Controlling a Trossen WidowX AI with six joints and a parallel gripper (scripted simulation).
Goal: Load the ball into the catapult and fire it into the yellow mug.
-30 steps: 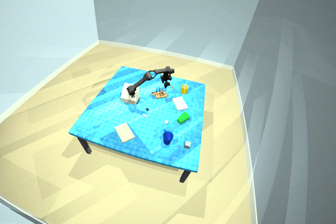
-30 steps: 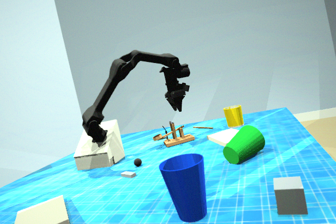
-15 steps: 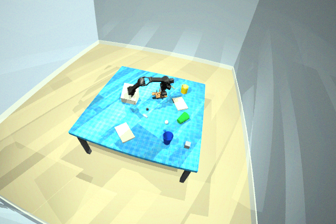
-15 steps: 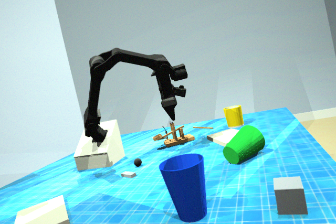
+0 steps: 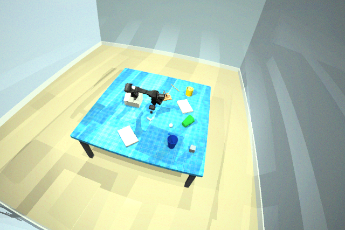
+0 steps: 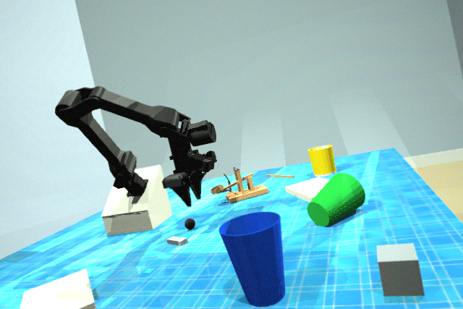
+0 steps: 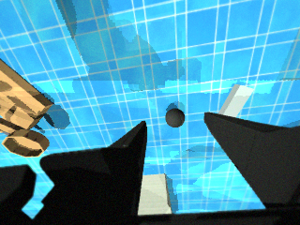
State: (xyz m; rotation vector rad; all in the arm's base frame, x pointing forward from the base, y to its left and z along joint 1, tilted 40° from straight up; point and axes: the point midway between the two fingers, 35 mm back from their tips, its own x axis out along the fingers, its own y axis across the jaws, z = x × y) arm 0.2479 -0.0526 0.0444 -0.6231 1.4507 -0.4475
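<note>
The black ball is 6 cm below my gripper tip, 2 cm behind it and 1 cm to the right of it. From my gripper tip the other things lie so: blue cup 33 cm to the right, 30 cm ahead, 4 cm below; then wooden catapult 26 cm to the left, 2 cm below, 1 cm ahead; then white ball 23 cm ahead, 11 cm to the right, 5 cm below.
</note>
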